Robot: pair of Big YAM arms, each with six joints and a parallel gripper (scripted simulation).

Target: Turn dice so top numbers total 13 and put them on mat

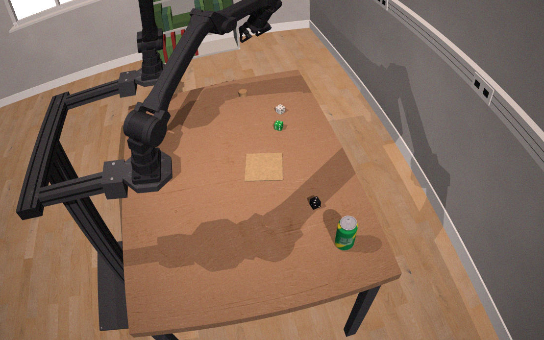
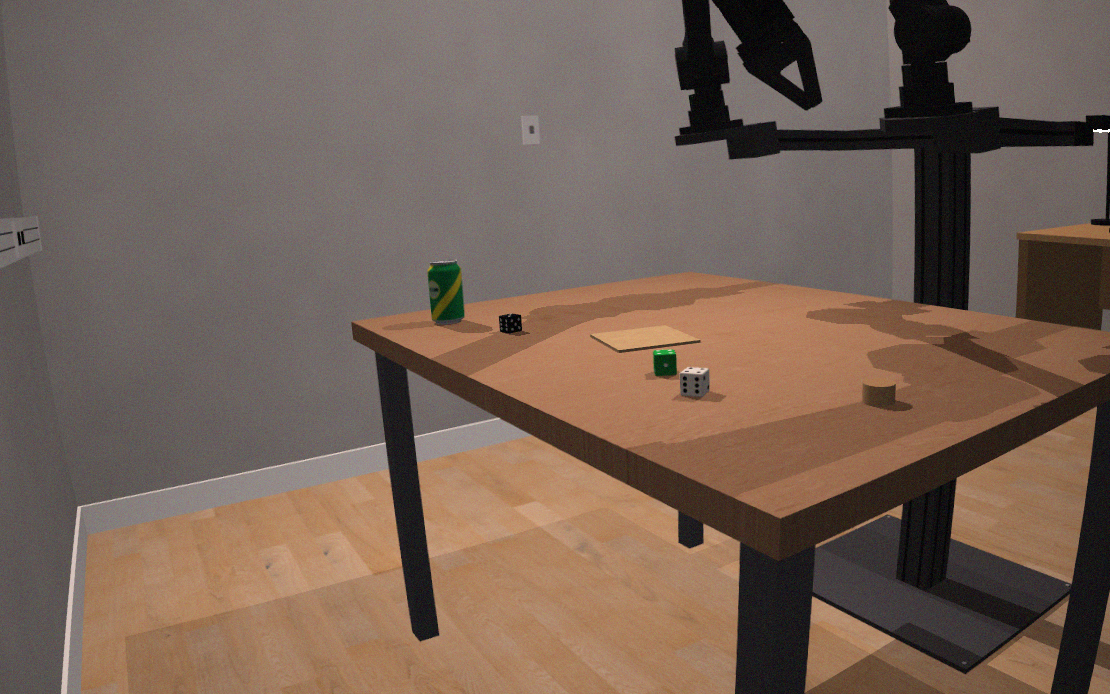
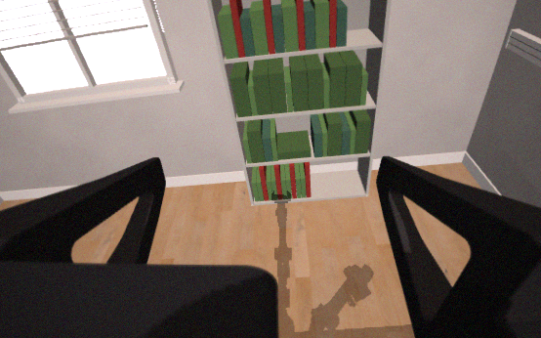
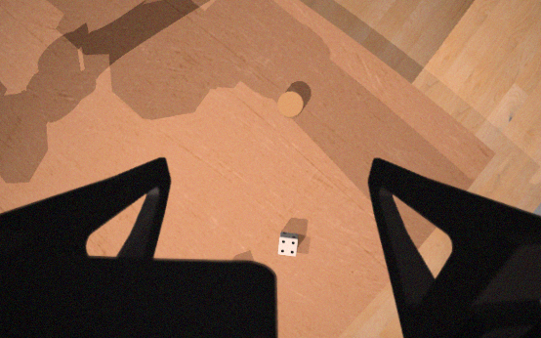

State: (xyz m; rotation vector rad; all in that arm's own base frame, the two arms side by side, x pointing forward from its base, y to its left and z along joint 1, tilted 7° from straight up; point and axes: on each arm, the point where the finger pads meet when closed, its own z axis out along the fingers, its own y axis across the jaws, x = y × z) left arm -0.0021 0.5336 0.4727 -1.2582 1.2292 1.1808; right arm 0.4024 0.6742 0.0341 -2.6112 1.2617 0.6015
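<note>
My right gripper is now 6 cm short of the green die, 22 cm to the left of it and 34 cm above it. The rest, counted from my right hand: small wooden cylinder: 5 cm behind, 6 cm to the left, 34 cm below; mat: 5 cm behind, 42 cm to the right, 35 cm below.
</note>
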